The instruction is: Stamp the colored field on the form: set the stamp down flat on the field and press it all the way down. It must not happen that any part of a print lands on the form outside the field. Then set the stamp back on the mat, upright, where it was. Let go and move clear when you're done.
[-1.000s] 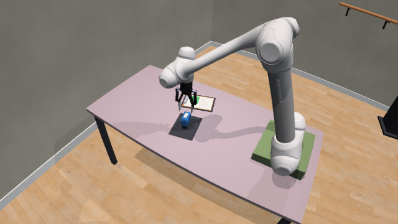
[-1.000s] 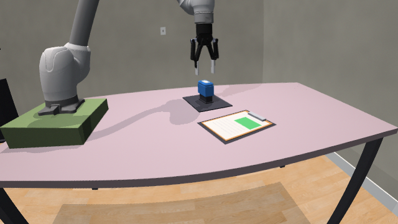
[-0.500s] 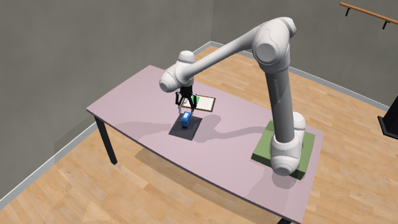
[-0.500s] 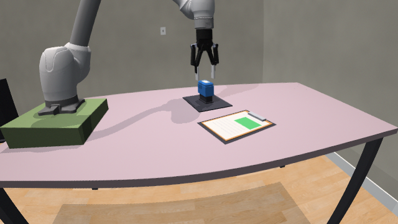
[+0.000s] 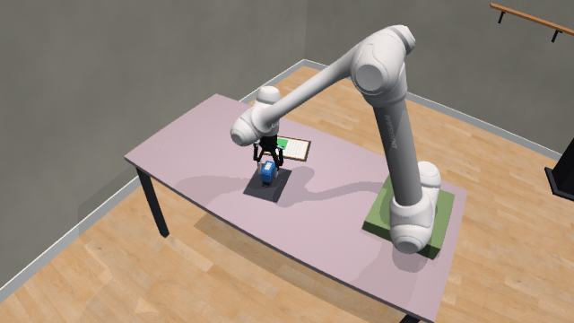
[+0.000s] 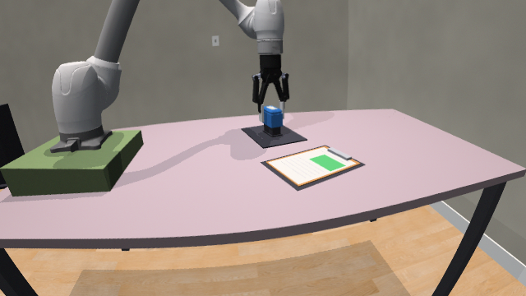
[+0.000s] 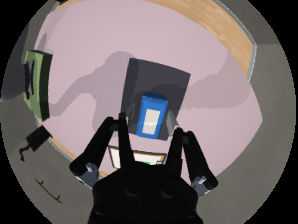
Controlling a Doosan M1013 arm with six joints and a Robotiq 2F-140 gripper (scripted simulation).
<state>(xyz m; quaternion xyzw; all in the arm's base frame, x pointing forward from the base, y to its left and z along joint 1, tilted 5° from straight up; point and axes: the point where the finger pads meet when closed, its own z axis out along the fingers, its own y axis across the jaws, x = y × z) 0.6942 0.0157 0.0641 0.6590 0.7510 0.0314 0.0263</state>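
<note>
Now: the blue stamp 30 mm below my hand. The rest, counted from my hand: dark mat 80 mm below; then clipboard 40 mm ahead, 290 mm to the right, 80 mm below.
</note>
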